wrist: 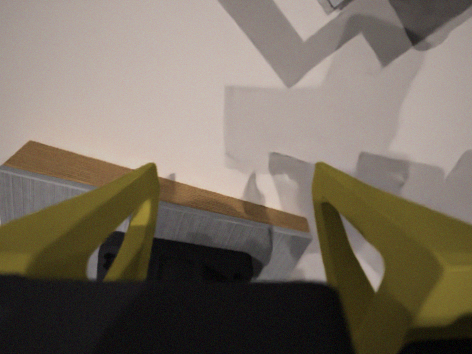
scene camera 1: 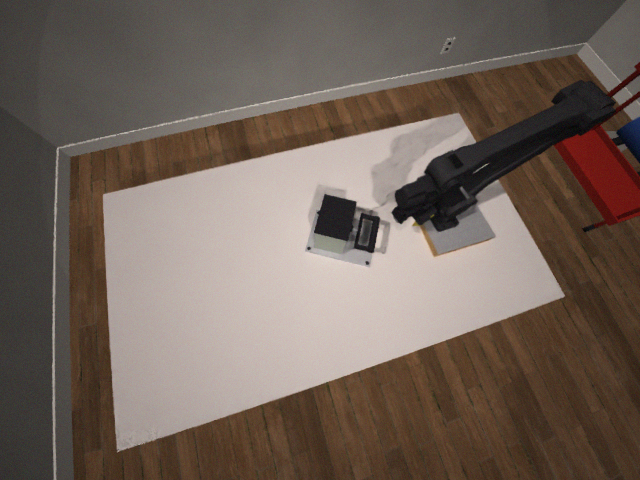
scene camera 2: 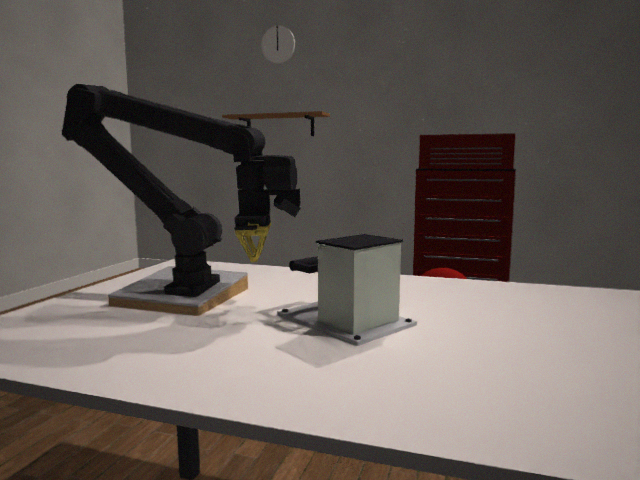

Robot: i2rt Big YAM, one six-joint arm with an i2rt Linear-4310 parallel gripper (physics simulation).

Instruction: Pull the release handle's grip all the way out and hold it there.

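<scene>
The release handle's grip, a black rectangular loop, sticks out from the side of a pale green box with a black top, on the side facing the arm's base. The box stands on a grey bolted plate. How far out the grip stands is hard to tell. My gripper is open with empty yellow fingers pointing down, between the arm's base and the grip, apart from the grip. The arm mostly hides the fingers in scene camera 1. The grip does not show in the wrist view.
The arm's base stands on a grey-topped wooden board, close beside and below the fingers. All this is on a white table. A red tool chest stands beyond the table.
</scene>
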